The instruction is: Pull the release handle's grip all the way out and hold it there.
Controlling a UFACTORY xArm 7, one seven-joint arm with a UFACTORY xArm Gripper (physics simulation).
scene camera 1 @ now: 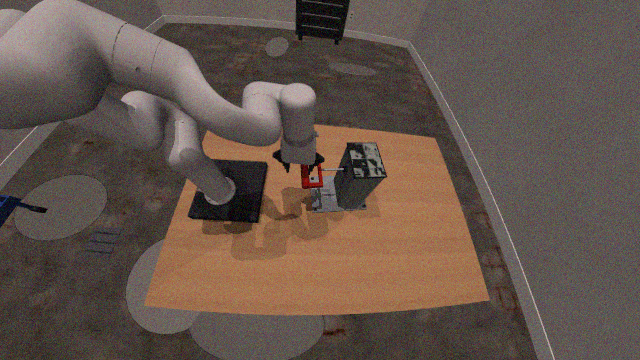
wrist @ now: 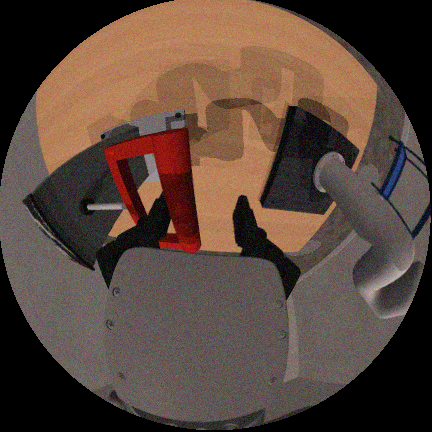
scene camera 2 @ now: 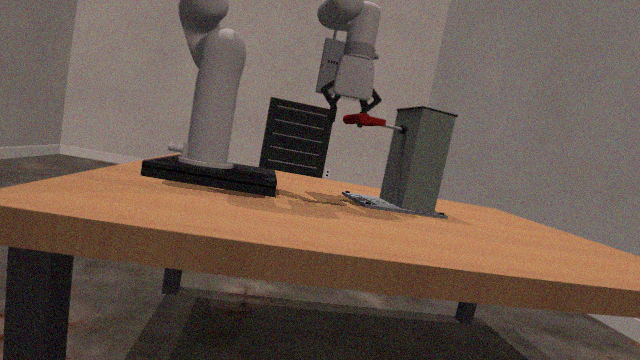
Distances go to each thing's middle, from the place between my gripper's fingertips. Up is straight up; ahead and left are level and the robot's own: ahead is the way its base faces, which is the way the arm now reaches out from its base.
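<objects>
There is the grey base plate (scene camera 1: 324,199), and counting from my hand it is 18 cm below, 1 cm to the left of my hand and 17 cm ahead of it.
</objects>
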